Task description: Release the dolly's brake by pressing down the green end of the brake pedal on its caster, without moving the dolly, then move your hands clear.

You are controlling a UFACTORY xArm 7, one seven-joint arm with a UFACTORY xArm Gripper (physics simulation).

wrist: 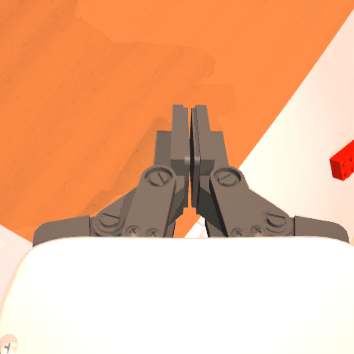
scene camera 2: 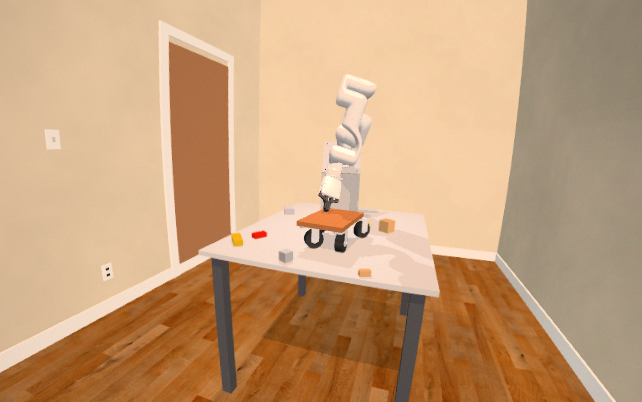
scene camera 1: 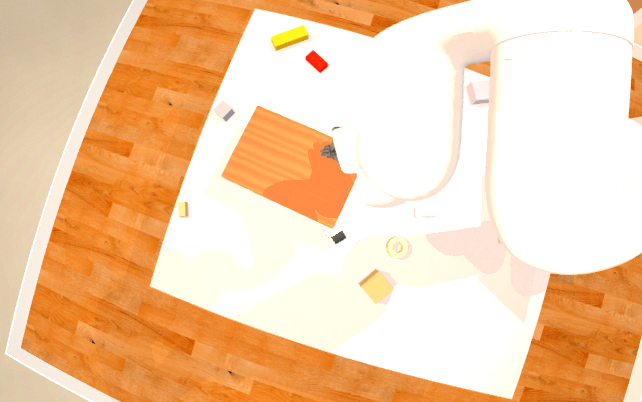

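Observation:
The dolly has an orange wooden deck point(scene camera 1: 265, 145) point(scene camera 2: 330, 220) point(wrist: 100, 75). In scene camera 2 it stands upright on black caster wheels point(scene camera 2: 313, 239); a black wheel point(scene camera 1: 338, 237) also shows past the deck's edge in scene camera 1. My gripper point(scene camera 1: 324, 151) point(scene camera 2: 326, 209) point(wrist: 188, 129) is shut and empty, pointing down at the arm-side end of the deck. Its fingertips appear over or very near the deck; I cannot tell whether they touch it. The brake pedal and its green end do not show in any view. The arm, the gripper and the deck hide that caster.
On the white table point(scene camera 1: 450, 350) point(scene camera 2: 240, 252) are a yellow block point(scene camera 1: 290, 38) point(scene camera 2: 237, 239), a red brick point(scene camera 1: 316, 61) point(scene camera 2: 259, 234) point(wrist: 343, 162), a grey cube point(scene camera 1: 224, 111) point(scene camera 2: 285, 256), a small orange block point(scene camera 1: 183, 209) point(scene camera 2: 364, 272), a tan cube point(scene camera 1: 377, 287) point(scene camera 2: 387, 226) and a ring point(scene camera 1: 390, 247).

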